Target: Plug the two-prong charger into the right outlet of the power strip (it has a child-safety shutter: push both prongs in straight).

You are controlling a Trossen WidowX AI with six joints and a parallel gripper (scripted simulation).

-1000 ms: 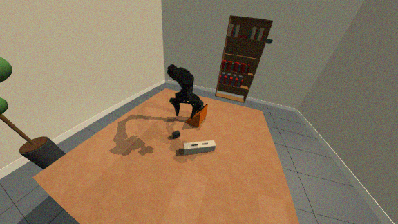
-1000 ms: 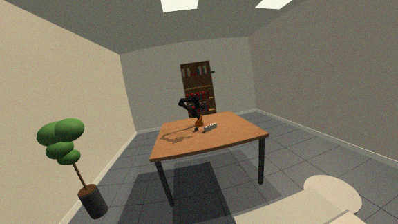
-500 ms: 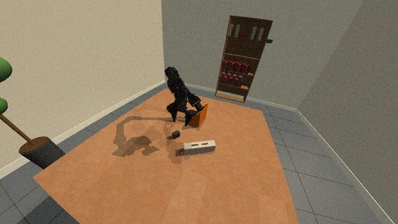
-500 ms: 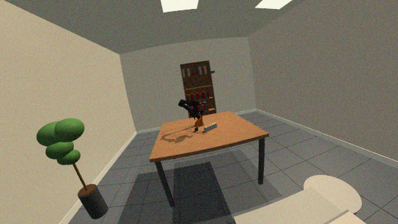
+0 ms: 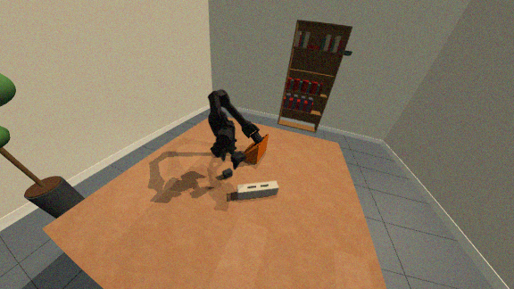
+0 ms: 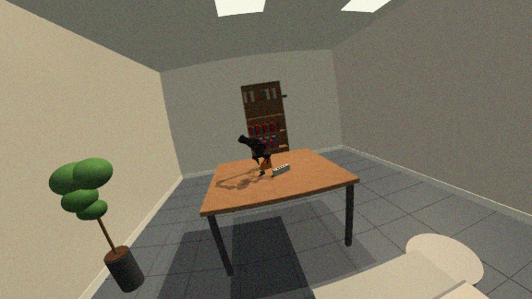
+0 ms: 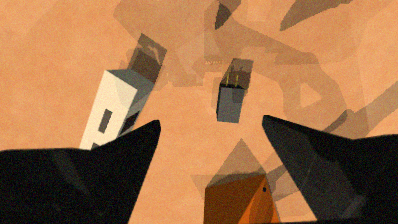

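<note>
Right now my gripper tip is 90 mm above the black two-prong charger and 30 mm to the left of it.
</note>
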